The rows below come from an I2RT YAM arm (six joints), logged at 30 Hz.
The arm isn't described. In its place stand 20 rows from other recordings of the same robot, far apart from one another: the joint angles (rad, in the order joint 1, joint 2, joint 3, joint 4, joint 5, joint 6), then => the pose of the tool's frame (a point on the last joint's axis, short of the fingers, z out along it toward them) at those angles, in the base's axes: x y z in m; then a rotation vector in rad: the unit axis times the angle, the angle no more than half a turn.
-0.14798 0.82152 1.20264 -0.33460 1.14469 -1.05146 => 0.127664 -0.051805 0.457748 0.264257 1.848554 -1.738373
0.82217 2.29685 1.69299 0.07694 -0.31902 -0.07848 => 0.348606 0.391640 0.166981 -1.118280 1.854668 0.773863
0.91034 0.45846 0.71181 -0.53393 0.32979 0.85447 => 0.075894 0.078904 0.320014 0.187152 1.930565 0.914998
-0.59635 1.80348 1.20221 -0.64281 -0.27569 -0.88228 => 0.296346 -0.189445 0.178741 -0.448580 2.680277 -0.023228
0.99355 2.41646 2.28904 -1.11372 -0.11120 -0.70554 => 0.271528 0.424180 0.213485 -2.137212 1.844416 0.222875
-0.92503 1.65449 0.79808 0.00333 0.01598 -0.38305 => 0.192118 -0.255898 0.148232 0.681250 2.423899 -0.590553
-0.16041 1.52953 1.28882 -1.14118 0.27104 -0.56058 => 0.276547 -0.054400 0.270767 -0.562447 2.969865 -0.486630
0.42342 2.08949 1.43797 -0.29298 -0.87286 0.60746 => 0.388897 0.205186 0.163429 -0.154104 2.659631 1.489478
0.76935 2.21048 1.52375 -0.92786 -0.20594 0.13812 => 0.282519 0.283729 0.107628 0.925324 -2.855698 -0.249996
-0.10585 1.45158 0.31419 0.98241 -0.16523 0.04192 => 0.252950 -0.020987 0.161636 0.005401 1.724571 0.095315
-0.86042 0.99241 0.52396 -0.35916 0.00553 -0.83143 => 0.127361 -0.148365 0.196779 0.039734 2.551311 -0.749040
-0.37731 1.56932 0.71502 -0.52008 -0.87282 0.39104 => 0.237505 -0.064784 0.137133 0.892969 2.538467 1.255530
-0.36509 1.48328 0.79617 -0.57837 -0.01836 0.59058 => 0.240605 -0.091265 0.162946 1.302119 2.523133 0.075048
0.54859 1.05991 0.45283 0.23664 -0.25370 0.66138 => 0.189432 0.126247 0.214040 -0.063700 2.076380 1.022638
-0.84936 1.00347 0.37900 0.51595 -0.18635 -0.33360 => 0.150463 -0.161069 0.229773 0.300121 1.704813 -0.728926
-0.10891 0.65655 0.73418 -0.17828 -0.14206 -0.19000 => 0.158785 -0.012291 0.342487 -0.174828 1.662373 -0.107196
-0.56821 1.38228 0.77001 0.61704 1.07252 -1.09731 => 0.233095 -0.185919 0.281551 0.550742 1.960904 -1.999149
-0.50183 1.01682 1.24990 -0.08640 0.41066 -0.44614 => 0.178259 -0.114018 0.468569 0.399193 1.473208 -1.059591
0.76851 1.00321 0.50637 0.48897 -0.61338 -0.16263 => 0.147632 0.171232 0.271262 -1.155764 1.191912 0.947575
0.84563 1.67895 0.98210 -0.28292 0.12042 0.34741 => 0.225932 0.248484 0.173935 -0.587834 2.502002 0.311306
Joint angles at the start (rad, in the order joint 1, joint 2, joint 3, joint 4, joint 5, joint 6):
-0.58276 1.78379 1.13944 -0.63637 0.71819 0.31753
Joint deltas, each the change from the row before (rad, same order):
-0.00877 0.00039 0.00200 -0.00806 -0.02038 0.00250
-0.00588 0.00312 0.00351 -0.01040 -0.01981 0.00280
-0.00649 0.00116 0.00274 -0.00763 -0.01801 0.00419
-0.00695 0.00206 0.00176 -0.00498 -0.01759 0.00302
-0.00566 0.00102 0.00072 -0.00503 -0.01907 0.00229
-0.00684 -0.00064 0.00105 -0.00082 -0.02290 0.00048
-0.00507 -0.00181 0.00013 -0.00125 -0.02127 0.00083
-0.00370 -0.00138 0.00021 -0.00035 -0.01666 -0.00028
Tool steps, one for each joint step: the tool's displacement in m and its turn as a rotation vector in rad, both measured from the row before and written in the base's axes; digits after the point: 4 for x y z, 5 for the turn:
-0.0017 -0.0018 -0.0003 0.01939 -0.00711 -0.00483
-0.0009 -0.0011 -0.0008 0.02088 -0.00418 -0.00251
-0.0011 -0.0013 -0.0002 0.01699 -0.00746 -0.00484
-0.0011 -0.0015 -0.0007 0.01643 -0.00722 -0.00466
-0.0010 -0.0009 -0.0007 0.01774 -0.00764 -0.00255
-0.0009 -0.0014 0.0000 0.01744 -0.01386 -0.00139
-0.0008 -0.0008 0.0002 0.01613 -0.01308 -0.00031
-0.0005 -0.0006 0.0002 0.01232 -0.01033 0.00080

